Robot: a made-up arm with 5 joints.
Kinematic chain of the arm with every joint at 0, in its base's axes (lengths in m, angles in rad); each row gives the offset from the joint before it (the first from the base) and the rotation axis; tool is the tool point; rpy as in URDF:
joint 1: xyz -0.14 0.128 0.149 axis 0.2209 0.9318 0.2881
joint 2: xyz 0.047 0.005 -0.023 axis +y
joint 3: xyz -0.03 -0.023 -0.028 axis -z
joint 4: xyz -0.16 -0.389 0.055 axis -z
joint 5: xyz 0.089 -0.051 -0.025 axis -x
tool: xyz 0.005 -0.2 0.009 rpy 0 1.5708 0
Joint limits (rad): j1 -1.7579..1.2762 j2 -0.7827..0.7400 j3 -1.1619..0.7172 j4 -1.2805..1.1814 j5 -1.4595..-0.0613
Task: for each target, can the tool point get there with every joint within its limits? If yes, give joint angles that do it. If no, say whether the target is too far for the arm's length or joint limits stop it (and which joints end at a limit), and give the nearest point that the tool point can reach.
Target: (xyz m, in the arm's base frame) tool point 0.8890 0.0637 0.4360
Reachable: no: too far | nearest point 0.4134 -0.0911 0.2591 | short by 0.531 m
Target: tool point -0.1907 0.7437 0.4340
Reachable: no: joint limits stop it (at a limit: joint 1, joint 2, joint 3, joint 4, joint 5) | nearest point -0.4024 0.1806 0.4180 | short by 0.602 m
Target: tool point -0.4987 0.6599 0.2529
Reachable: no: joint limits stop it (at a limit: joint 1, joint 2, joint 3, joint 5) | nearest point -0.4051 0.1807 0.4199 | short by 0.516 m
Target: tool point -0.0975 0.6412 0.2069
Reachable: no: joint limits stop it (at a limit: joint 1, joint 3, joint 4, joint 5) | nearest point 0.1202 0.2154 -0.1302 | short by 0.585 m
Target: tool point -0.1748 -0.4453 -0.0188
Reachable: yes | joints -0.4735 -0.5842 0.2749 -0.3601 -0.6274
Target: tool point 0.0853 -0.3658 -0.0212
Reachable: yes | joints 0.1072 -0.3610 -0.3596 -0.2982 -1.0640
